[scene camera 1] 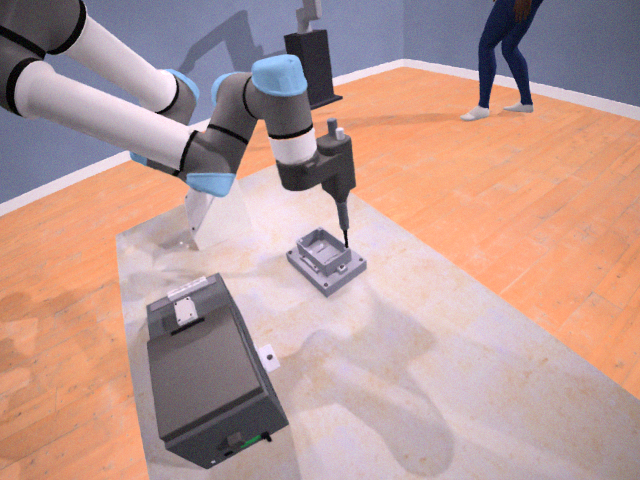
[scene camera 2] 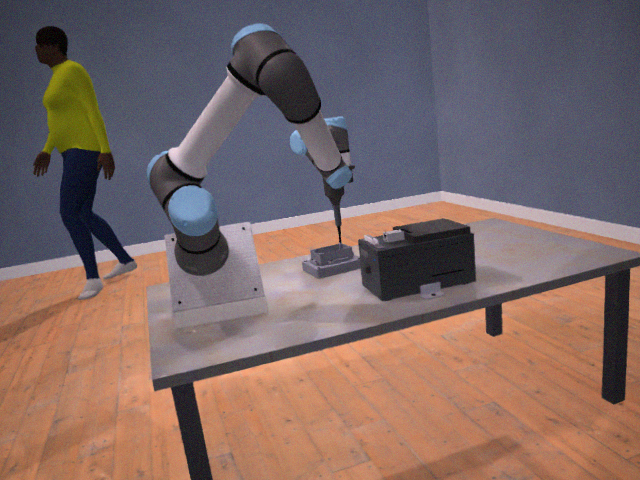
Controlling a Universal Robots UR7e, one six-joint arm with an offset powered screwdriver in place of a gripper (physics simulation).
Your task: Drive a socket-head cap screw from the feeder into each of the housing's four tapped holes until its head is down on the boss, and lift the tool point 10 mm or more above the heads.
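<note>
The grey open-topped housing (scene camera 1: 337, 260) (scene camera 2: 330, 254) sits on a grey base plate (scene camera 1: 326, 289) (scene camera 2: 330, 270). The screwdriver (scene camera 1: 346, 246) (scene camera 2: 340, 241) points straight down, and its thin dark bit ends at the housing's right-hand corner in scene camera 1. Its tip appears at or very close to the boss there; any gap is too small to tell. Whether a screw is on the bit cannot be seen. Heads at the other corners are too small to make out. The dark screw feeder (scene camera 1: 206, 356) (scene camera 2: 423, 264) stands apart from the housing.
The table (scene camera 1: 496, 372) (scene camera 2: 547, 248) carries the housing, the feeder and the arm's slanted mount (scene camera 1: 199, 217) (scene camera 2: 217, 294). A white tab (scene camera 1: 269, 357) (scene camera 2: 430, 290) sticks out at the feeder's side. A person (scene camera 1: 511, 46) (scene camera 2: 74, 113) stands beyond the table. A dark pedestal (scene camera 1: 313, 67) stands behind the arm.
</note>
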